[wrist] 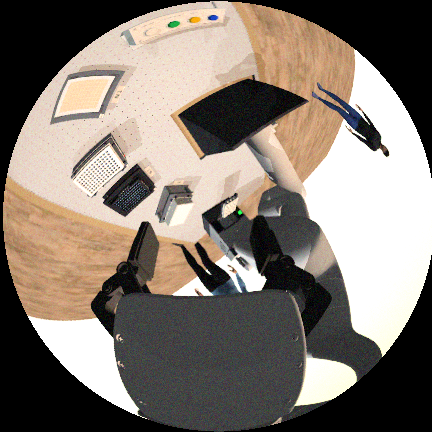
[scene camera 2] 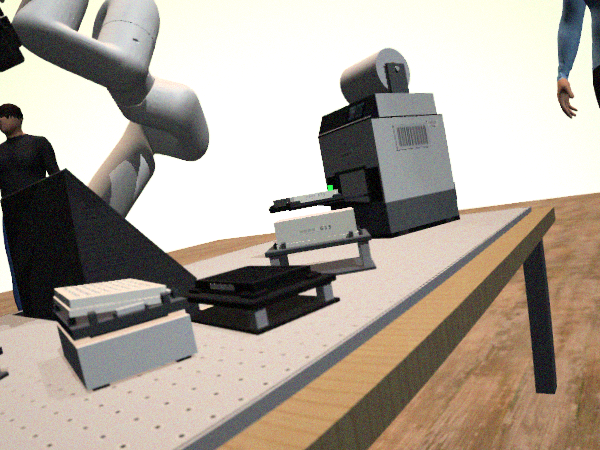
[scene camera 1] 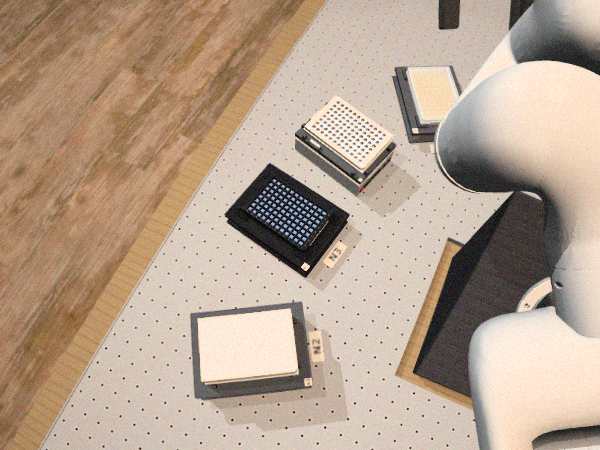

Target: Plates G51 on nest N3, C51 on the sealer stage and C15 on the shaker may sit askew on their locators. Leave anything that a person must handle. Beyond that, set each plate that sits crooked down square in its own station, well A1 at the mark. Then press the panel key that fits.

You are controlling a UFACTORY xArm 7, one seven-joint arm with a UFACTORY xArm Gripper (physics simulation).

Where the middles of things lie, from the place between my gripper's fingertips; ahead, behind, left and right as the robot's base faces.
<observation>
My hand is 380 mm to the right of the cream plate (scene camera 1: 261,345), 280 mm above it and 130 mm short of it.
</observation>
